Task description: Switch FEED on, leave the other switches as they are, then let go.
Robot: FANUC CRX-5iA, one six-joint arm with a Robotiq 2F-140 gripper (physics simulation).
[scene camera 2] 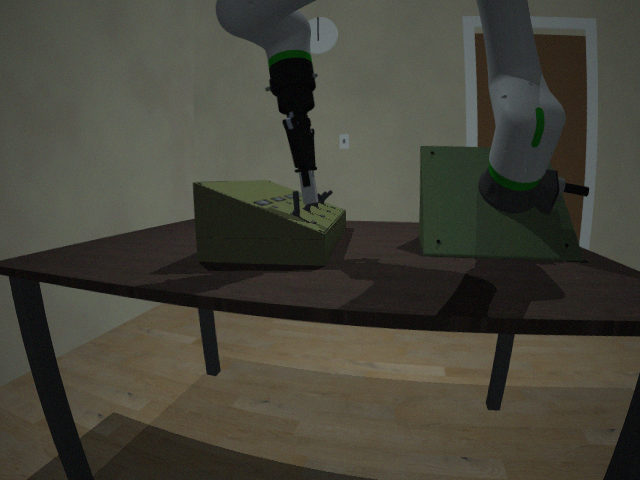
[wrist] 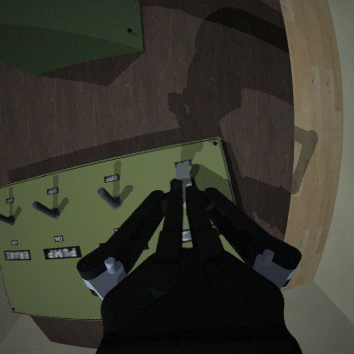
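Where they show: gripper, between the fingertips: [scene camera 2: 311, 203] [wrist: 181, 172]; arm's base, origin of its link: [scene camera 2: 508, 189].
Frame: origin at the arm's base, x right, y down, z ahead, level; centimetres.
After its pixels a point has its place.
Observation:
The sloped green switch panel [scene camera 2: 258, 232] {x -33.8, y 7.9, z 47.9 cm} [wrist: 145, 165] {x -18.8, y 7.2, z 41.1 cm} stands on the table. In scene camera 2 its nearest lever [scene camera 2: 296, 203] {x -26.1, y 3.0, z 43.6 cm} stands about upright, tipped towards the name plates, while other levers [scene camera 2: 325, 196] {x -1.9, y 2.8, z 46.8 cm} lean right. In the wrist view three levers, at BRAKE [wrist: 7, 219] {x 8.9, y 4.2, z 51.9 cm}, at PUMP [wrist: 46, 210] {x -2.5, y 3.2, z 48.4 cm} and a third [wrist: 109, 198] {x -14.1, y 2.9, z 45.3 cm}, lean alike; the fourth lever and its name plate are hidden behind the gripper, so FEED cannot be read. My gripper [scene camera 2: 310, 200] {x -24.3, y 3.1, z 41.2 cm} [wrist: 181, 172] {x -24.3, y 3.1, z 41.2 cm} is shut and empty, its tips low over the panel, right of the nearest lever in scene camera 2; contact is unclear.
A larger green sloped box [scene camera 2: 447, 206] {x -6.5, y 4.2, z 14.8 cm} [wrist: 75, 30] {x -7.4, y 4.4, z 20.1 cm} stands on the dark table [scene camera 2: 289, 294] {x -47.2, y 14.1, z 34.6 cm} [wrist: 155, 100] {x -19.5, y 14.1, z 29.2 cm}, beside the arm's lower part. The table's edge and wooden floor [wrist: 320, 125] lie to the right in the wrist view.

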